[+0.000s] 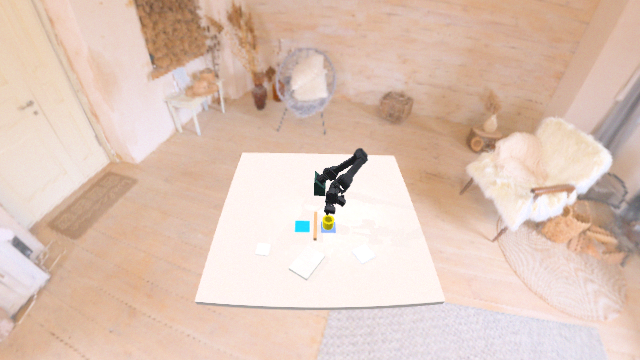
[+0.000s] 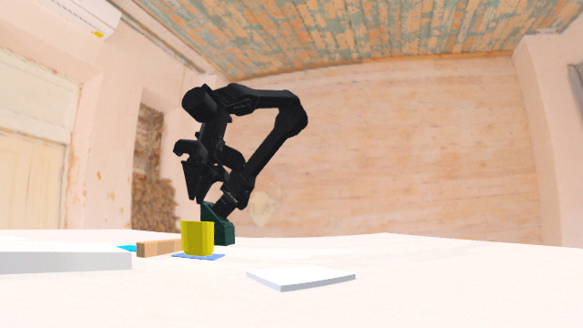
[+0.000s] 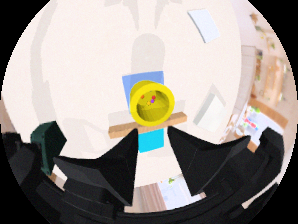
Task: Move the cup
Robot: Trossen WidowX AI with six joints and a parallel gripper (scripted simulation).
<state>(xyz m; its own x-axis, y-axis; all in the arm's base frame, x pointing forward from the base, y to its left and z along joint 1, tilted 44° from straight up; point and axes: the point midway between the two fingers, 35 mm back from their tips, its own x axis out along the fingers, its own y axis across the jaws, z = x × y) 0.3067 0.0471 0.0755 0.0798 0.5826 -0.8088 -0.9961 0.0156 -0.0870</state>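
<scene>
The yellow cup is 1 cm ahead of my gripper tip, 1 cm to the left of it and 8 cm below it. The rest, counted from my gripper tip: cyan pad 3 cm ahead, 15 cm to the right, 12 cm below; then wooden bar 2 cm ahead, 7 cm to the right, 11 cm below.
</scene>
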